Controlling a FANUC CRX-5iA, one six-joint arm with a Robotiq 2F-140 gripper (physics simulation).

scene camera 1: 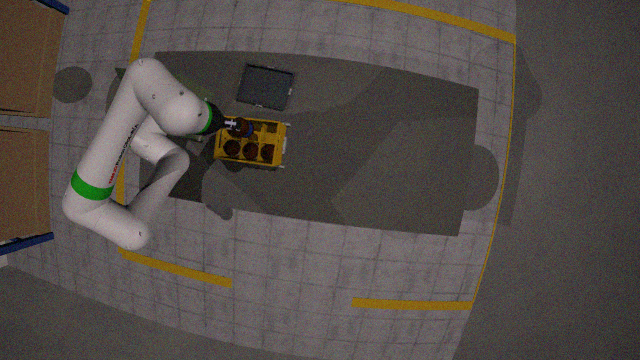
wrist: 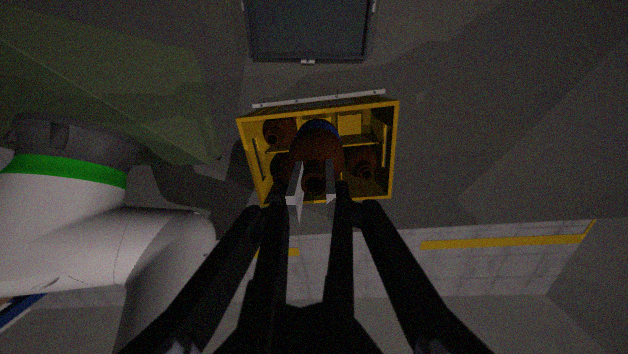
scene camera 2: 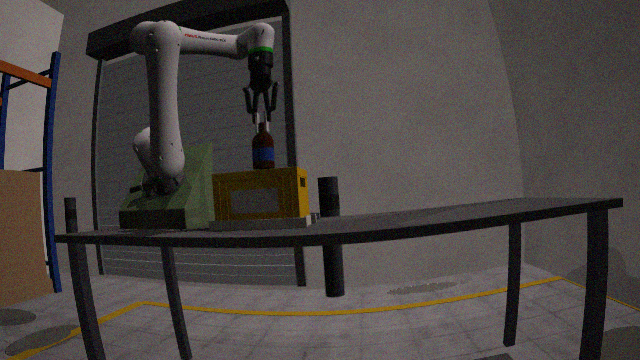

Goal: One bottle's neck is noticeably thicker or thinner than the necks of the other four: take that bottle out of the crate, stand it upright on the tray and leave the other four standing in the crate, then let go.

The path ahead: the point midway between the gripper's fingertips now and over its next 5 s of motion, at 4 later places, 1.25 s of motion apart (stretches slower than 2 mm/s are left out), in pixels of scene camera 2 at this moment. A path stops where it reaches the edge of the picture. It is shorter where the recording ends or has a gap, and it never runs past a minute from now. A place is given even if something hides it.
My gripper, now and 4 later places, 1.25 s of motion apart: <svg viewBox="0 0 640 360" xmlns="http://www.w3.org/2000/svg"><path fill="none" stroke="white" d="M262 132L263 120L286 129L289 149L290 170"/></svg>
